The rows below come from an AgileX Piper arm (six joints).
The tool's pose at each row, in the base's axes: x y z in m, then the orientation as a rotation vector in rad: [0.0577 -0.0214 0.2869 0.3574 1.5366 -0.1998]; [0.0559 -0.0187 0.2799 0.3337 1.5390 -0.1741]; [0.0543 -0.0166 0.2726 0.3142 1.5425 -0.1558]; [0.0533 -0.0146 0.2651 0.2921 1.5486 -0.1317]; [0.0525 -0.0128 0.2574 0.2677 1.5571 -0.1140]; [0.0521 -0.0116 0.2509 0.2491 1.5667 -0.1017]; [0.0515 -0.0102 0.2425 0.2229 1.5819 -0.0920]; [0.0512 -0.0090 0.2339 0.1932 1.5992 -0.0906]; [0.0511 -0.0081 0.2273 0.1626 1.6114 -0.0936]
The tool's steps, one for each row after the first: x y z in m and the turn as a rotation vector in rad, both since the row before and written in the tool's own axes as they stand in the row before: [0.0072 0.0012 -0.0026 -0.0315 0.0012 0.0014]; [0.0074 0.0007 -0.0022 -0.0241 0.0024 -0.0009]; [0.0076 0.0008 -0.0015 -0.0294 0.0054 0.0007]; [0.0078 0.0007 -0.0012 -0.0268 0.0071 -0.0052]; [0.0066 0.0004 -0.0006 -0.0196 0.0086 -0.0051]; [0.0085 0.0004 -0.0008 -0.0226 0.0133 -0.0122]; [0.0087 0.0004 -0.0003 -0.0194 0.0147 -0.0198]; [0.0066 0.0005 0.0000 -0.0170 0.0096 -0.0226]
